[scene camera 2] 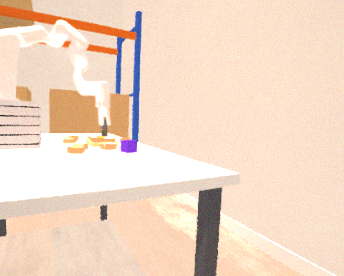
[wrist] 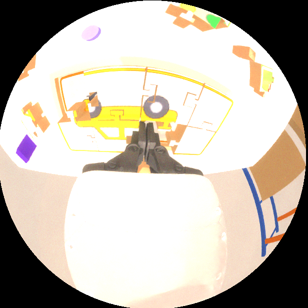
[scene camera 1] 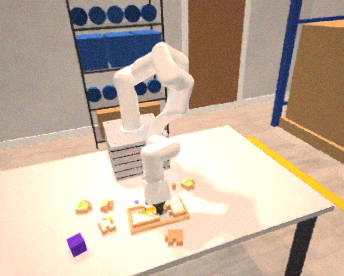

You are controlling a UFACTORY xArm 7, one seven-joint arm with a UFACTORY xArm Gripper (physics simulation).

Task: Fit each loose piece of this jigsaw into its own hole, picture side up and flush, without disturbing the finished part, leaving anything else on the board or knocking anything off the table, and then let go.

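Observation:
The jigsaw board [scene camera 1: 160,224] lies on the table, a yellow car picture [wrist: 117,114] showing on its finished part. In the wrist view an opening with brown walls shows just right of the fingertips, and another gap shows at the upper left corner. My gripper [scene camera 1: 160,211] [scene camera 2: 104,134] [wrist: 144,131] is shut and empty, its tips low over the board near the car's lower edge; whether they touch is unclear. Loose pieces lie around the board: a green-topped piece [scene camera 1: 83,206], a small brown piece [scene camera 1: 106,205], a white and yellow piece [scene camera 1: 106,225] [wrist: 36,117], a plain brown piece [scene camera 1: 175,237] and a green-topped piece [scene camera 1: 188,183] [wrist: 262,80].
A purple cube [scene camera 1: 77,244] [scene camera 2: 129,146] [wrist: 26,148] stands left of the board near the front. A small purple disc [scene camera 1: 136,202] [wrist: 91,33] lies behind the board. A brown block [wrist: 244,52] and a green and yellow piece [wrist: 213,21] lie farther back.

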